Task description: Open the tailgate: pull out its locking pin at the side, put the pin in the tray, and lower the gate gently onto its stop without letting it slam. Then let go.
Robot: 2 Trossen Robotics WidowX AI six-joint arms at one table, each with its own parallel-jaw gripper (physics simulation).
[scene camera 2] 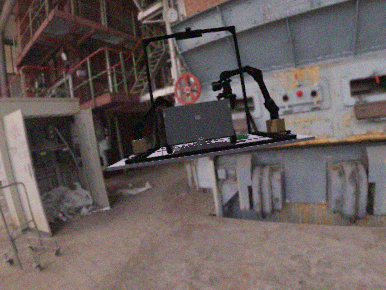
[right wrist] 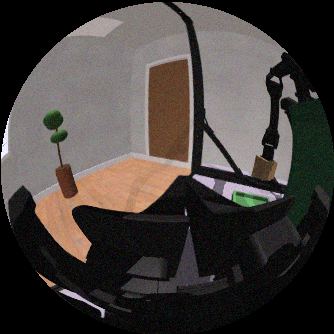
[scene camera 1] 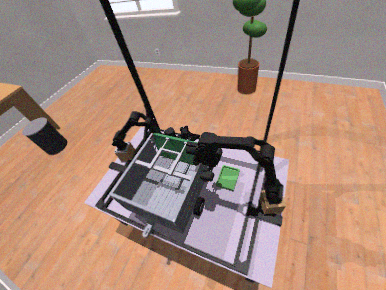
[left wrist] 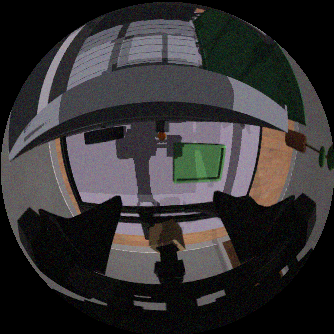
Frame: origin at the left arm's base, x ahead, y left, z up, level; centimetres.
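Seen in the pictures: left gripper, fingertip midpoint: (scene camera 2: 232,109) (scene camera 1: 214,172) (left wrist: 167,198); right gripper, fingertip midpoint: (right wrist: 182,180) (scene camera 1: 200,135); left arm's base at its link origin: (scene camera 2: 274,119) (right wrist: 266,158) (scene camera 1: 273,197) (left wrist: 167,248); right arm's base at its link origin: (scene camera 2: 137,139) (scene camera 1: 122,146).
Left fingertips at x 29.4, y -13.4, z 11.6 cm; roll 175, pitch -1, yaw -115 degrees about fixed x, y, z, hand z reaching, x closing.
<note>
Offsets run from my left fingertips to a thing's middle.
The green tailgate (scene camera 1: 163,144) (left wrist: 245,60) (right wrist: 312,150) stands upright at the far end of the grey trailer box (scene camera 2: 199,122) (left wrist: 145,87). The pin's orange knob (left wrist: 161,135) sticks out under the box's side wall in the left wrist view; its shaft is hidden. The green tray {dz -22.2, dx -9.0, dy -8.0 cm} (scene camera 1: 228,178) (left wrist: 198,163) (right wrist: 250,198) lies on the table beside the trailer and looks empty. My left gripper (scene camera 1: 200,162) (scene camera 2: 223,94) (left wrist: 167,198) is open and empty, high beside the side wall and apart from the knob. My right gripper (scene camera 1: 189,133) (right wrist: 182,180) is shut and empty, behind the tailgate's outer face.
A black wheel {dz -18.1, dx +11.0, dy +10.7 cm} (scene camera 1: 199,206) is on the trailer's tray side. Light bars (scene camera 1: 172,157) cross the box's top near the gate. Black frame posts (scene camera 1: 129,55) (scene camera 1: 282,70) rise behind the table. A potted plant (scene camera 1: 248,76) and a dark bin (scene camera 1: 46,136) stand on the floor.
</note>
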